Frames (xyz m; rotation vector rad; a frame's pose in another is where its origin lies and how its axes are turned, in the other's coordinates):
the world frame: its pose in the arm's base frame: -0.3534 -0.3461 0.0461 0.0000 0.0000 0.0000
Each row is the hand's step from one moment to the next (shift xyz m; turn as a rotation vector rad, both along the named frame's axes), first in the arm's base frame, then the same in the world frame.
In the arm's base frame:
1: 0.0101 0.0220 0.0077 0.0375 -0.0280 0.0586
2: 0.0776 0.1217 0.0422 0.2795 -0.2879 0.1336
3: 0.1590 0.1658 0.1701 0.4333 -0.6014 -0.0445
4: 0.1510 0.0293 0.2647 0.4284 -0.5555 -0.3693
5: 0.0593 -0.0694 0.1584 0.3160 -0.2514 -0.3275
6: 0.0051 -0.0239 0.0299 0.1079 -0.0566 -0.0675
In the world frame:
1: 0.0101 0.0220 0.0077 0.0375 -0.0280 0.0586
2: 0.0776 0.1217 0.0422 0.2795 -0.2879 0.1336
3: 0.1590 0.1658 0.1701 0.4333 -0.6014 -0.0445
4: 0.1510 0.0293 0.2647 0.4284 -0.5555 -0.3693
5: 0.0593 -0.0694 0.1584 0.3160 -0.2514 -0.3275
6: 0.0051 -0.0239 0.0299 0.1079 -0.0566 -0.0675

